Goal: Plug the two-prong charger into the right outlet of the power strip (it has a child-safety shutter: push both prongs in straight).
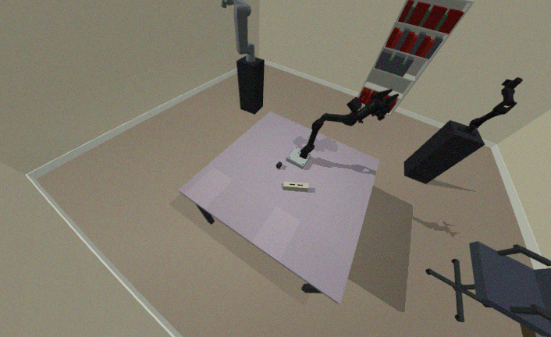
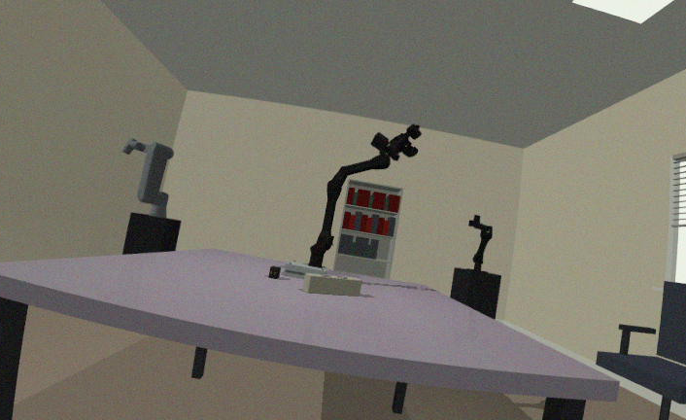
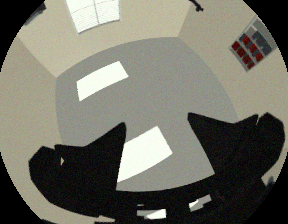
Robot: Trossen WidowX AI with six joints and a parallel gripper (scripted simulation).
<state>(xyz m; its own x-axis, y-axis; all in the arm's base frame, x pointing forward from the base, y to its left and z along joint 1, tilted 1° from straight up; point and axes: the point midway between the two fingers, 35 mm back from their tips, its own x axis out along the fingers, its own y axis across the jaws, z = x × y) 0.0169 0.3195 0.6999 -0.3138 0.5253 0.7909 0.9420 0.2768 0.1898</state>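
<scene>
My gripper tip is now 21 cm short of the two-prong charger, 51 cm to the left of it and 75 cm above it.
</scene>
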